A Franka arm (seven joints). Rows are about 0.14 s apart.
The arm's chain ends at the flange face. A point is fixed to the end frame.
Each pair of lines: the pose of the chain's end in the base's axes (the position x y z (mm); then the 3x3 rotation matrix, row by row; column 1 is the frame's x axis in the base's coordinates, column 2 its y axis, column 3 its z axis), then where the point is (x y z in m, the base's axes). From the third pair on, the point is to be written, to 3 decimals.
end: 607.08 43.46 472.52; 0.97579 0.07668 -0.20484; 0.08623 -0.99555 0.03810; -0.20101 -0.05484 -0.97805
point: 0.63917 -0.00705 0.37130
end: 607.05 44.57 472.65; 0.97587 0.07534 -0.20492; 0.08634 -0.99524 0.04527; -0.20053 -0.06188 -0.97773
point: 0.63906 -0.00527 0.37107
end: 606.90 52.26 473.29; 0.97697 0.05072 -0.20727; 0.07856 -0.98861 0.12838; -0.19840 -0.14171 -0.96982
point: 0.637 0.010 0.368
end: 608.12 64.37 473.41; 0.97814 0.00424 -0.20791; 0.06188 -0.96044 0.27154; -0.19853 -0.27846 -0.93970
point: 0.636 0.036 0.363
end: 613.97 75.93 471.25; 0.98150 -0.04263 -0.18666; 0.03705 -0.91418 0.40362; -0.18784 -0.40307 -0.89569
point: 0.641 0.061 0.358
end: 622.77 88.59 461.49; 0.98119 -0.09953 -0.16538; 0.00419 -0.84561 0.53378; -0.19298 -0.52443 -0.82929
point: 0.648 0.088 0.347
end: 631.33 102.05 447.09; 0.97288 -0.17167 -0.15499; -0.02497 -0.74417 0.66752; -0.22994 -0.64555 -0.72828
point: 0.653 0.118 0.333
